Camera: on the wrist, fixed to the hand. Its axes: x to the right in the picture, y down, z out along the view.
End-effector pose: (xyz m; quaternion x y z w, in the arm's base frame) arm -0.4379 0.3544 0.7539 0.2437 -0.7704 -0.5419 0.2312
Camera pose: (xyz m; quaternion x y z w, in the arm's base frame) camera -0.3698 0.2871 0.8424 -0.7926 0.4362 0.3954 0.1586
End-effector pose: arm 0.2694 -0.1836 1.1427 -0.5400 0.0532 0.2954 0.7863
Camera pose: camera 0.2662 -0.2749 1.0497 -0.3296 -0.1985 -0.3949 0.8343
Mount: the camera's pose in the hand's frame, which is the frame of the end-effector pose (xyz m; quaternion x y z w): -0.0024 0.0556 -0.1179 0.1537 0.1101 -0.6817 0.7068
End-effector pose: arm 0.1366 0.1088 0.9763 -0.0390 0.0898 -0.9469 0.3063
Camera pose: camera 0.1552 0.0832 0.8498 -0.0625 0.0749 0.8961 0.4329
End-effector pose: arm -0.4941 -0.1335 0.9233 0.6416 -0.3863 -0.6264 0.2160
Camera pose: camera -0.3920 -0.1899 0.9815 -0.8190 -0.0918 0.4600 0.3304
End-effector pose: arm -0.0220 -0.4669 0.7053 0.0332 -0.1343 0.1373 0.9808
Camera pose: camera -0.0097 -0.4021 0.5928 0.2507 0.0568 -0.5473 0.7965
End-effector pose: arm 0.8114 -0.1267 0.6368 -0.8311 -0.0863 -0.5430 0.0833
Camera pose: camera 0.7187 -0.2082 0.6788 0.4560 0.7018 0.5188 0.1740
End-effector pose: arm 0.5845 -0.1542 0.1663 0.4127 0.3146 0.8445 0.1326
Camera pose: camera 0.4960 -0.2477 0.1461 0.0046 0.6481 0.5036 0.5713
